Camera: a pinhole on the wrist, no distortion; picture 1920 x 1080 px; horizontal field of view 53.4 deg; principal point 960.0 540.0 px. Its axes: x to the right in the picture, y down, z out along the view. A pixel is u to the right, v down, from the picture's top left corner.
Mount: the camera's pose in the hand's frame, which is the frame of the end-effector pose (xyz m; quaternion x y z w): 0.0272 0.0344 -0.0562 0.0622 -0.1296 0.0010 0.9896
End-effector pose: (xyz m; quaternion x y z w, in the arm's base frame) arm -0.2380 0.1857 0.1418 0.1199 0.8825 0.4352 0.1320
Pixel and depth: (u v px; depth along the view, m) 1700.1 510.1 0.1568
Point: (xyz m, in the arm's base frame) -0.2428 0.2882 0.0812
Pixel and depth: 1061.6 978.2 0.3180
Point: -0.1063 0.4057 0.0471
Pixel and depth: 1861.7 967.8 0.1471
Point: -0.2498 0.3110 0.1104
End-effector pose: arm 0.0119 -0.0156 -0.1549 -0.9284 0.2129 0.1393 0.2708
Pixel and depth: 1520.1 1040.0 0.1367
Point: 0.0007 -0.0150 -0.2624
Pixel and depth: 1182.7 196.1 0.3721
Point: -0.0164 0.2230 -0.3578
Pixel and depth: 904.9 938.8 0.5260
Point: -0.1990 0.2214 -0.5161
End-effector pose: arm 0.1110 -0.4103 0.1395 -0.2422 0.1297 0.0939 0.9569
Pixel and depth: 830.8 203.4 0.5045
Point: 0.0950 -0.3270 0.5757
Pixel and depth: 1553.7 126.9 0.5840
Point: 0.3121 -0.2862 0.6500
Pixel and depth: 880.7 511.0 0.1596
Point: 0.1082 -0.3557 0.2204
